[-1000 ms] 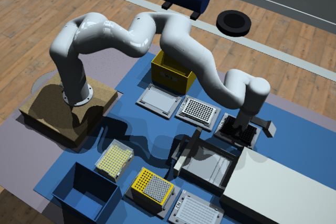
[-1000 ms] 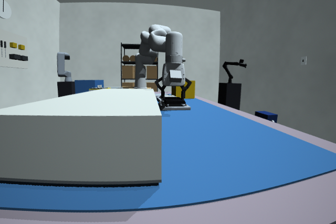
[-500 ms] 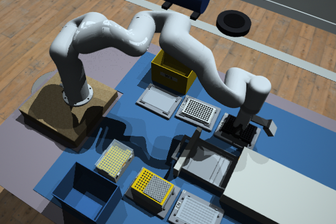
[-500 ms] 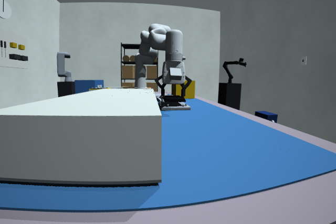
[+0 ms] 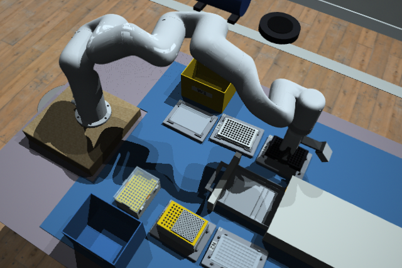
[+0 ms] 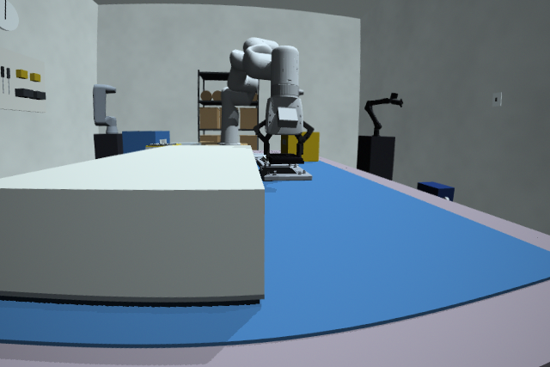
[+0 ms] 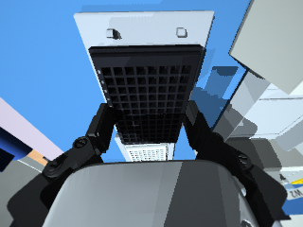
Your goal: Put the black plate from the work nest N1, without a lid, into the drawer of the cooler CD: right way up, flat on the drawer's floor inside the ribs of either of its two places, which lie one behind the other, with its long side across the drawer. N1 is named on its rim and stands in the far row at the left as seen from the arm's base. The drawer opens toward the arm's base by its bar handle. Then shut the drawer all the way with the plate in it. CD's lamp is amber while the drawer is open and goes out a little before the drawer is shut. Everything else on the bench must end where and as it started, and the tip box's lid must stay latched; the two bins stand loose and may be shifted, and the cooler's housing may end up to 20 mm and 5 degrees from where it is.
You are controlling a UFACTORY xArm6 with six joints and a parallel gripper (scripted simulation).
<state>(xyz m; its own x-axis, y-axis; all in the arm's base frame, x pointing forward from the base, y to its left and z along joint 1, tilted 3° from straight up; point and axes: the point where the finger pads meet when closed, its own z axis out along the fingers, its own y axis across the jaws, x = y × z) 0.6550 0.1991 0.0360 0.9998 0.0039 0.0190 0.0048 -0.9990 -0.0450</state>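
Right now the grey nest is 5 cm below my hand. Also, from my hand: cooler drawer (3 cm behind, 19 cm to the right, 3 cm below); then black plate (1 cm below); then white plate (38 cm to the right, 4 cm below).
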